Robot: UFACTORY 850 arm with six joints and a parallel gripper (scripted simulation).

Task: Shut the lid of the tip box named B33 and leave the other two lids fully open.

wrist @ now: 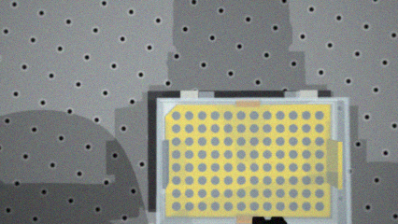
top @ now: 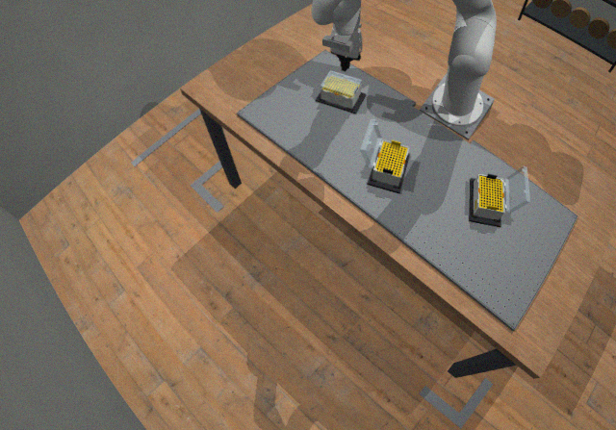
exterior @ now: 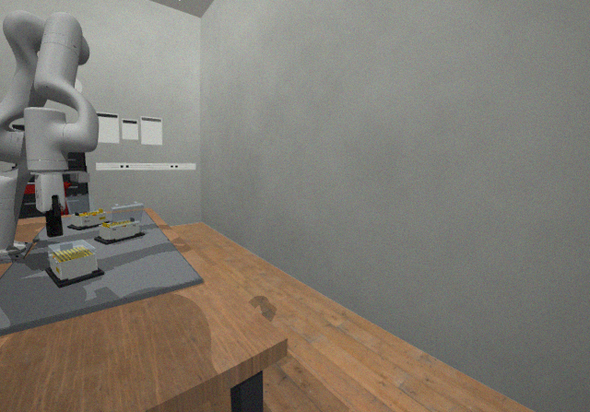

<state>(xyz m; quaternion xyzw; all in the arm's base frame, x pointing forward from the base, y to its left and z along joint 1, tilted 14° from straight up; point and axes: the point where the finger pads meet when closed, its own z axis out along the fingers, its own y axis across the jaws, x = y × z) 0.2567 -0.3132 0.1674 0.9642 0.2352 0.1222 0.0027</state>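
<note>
The tip box lid lies 30 mm ahead of my hand, 10 mm to the left of it and 70 mm below it.
</note>
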